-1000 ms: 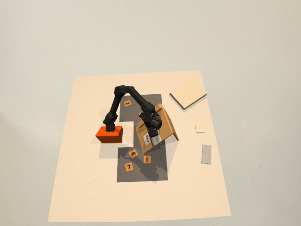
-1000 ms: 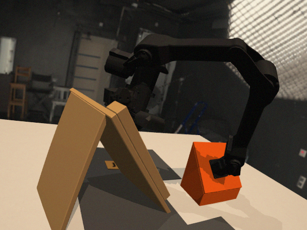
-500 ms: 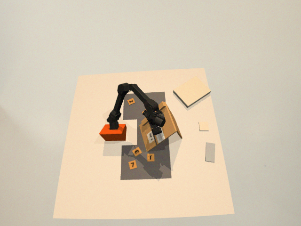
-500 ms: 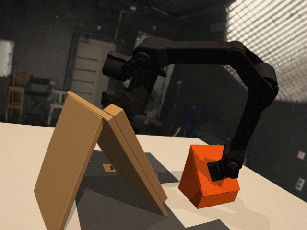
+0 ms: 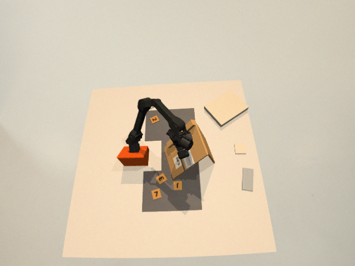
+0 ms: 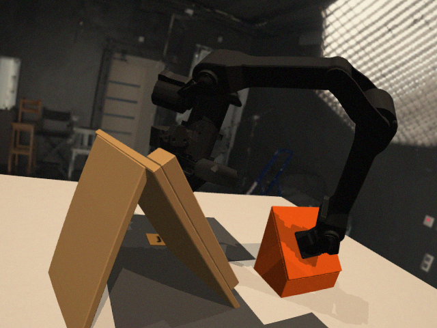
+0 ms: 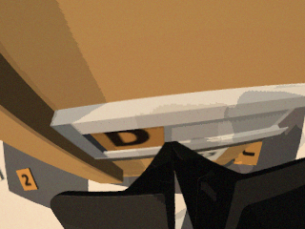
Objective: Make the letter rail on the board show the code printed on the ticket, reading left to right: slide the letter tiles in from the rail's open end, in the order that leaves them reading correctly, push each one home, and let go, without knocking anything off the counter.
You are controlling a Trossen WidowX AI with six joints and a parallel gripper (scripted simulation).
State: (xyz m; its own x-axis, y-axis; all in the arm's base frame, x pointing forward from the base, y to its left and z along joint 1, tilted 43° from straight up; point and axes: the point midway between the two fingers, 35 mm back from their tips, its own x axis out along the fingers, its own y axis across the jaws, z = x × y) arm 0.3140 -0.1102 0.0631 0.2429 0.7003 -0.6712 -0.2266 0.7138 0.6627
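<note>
The d tile lies 30 mm to the left of my gripper tip and 10 mm below it. The rest, counted from my gripper tip: cream slab (380 mm to the left, 360 mm ahead, 160 mm below); then white ticket (90 mm below, 50 mm to the right, 40 mm behind); then grey plate (420 mm ahead, 190 mm to the right, 170 mm below).
</note>
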